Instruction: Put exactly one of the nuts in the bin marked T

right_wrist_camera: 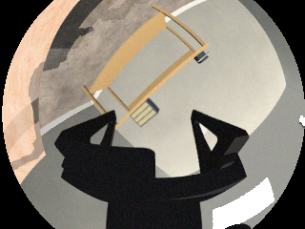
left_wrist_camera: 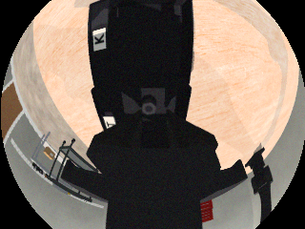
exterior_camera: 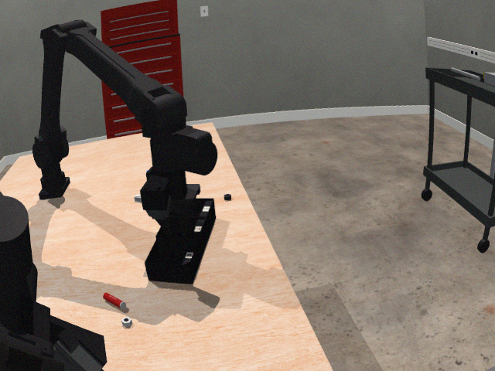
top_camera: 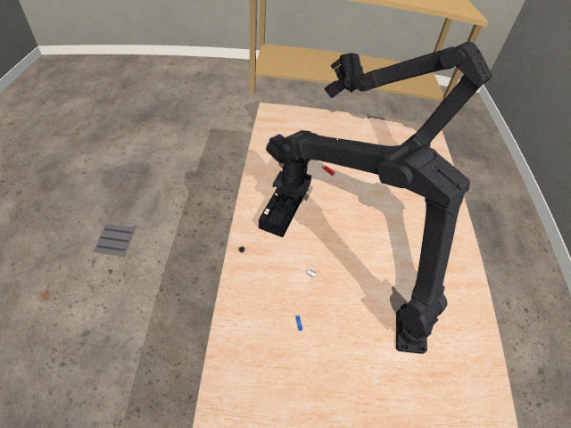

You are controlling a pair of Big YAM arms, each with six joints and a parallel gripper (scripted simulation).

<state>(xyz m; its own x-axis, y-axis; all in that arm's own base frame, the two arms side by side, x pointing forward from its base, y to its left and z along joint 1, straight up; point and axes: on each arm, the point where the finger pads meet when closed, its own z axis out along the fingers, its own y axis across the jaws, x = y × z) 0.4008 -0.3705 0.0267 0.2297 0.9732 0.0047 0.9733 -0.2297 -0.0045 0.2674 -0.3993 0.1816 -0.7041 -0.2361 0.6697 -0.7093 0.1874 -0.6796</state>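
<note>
Right now my left hand is 10 mm to the left of the black bin and 10 mm short of it. From my left hand the other things lie so: grey nut 250 mm to the right, 80 mm behind, 20 mm below; blue cylinder 390 mm to the left, 100 mm behind, 20 mm below; red cylinder 200 mm to the right, 110 mm behind, 20 mm below.
</note>
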